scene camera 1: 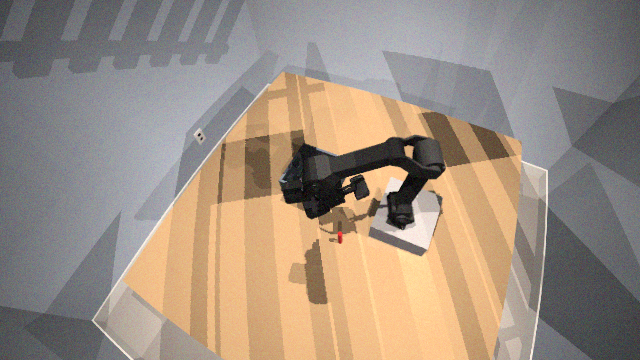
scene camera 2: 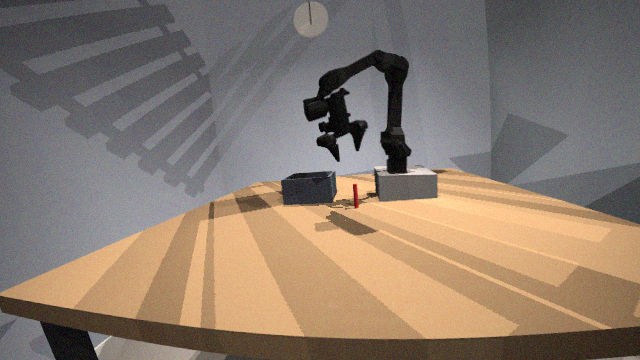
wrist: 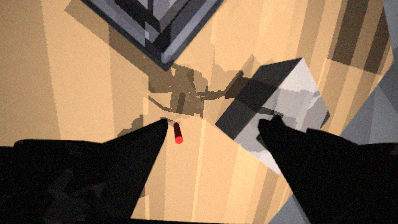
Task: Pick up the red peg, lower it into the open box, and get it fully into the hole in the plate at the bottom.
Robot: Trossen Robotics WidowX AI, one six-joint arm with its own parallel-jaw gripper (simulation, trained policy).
Labels:
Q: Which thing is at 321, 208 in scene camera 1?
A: My gripper.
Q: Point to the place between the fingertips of my gripper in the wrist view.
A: At 212, 123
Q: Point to a dark box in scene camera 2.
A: At 313, 187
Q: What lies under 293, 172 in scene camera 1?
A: A dark box.

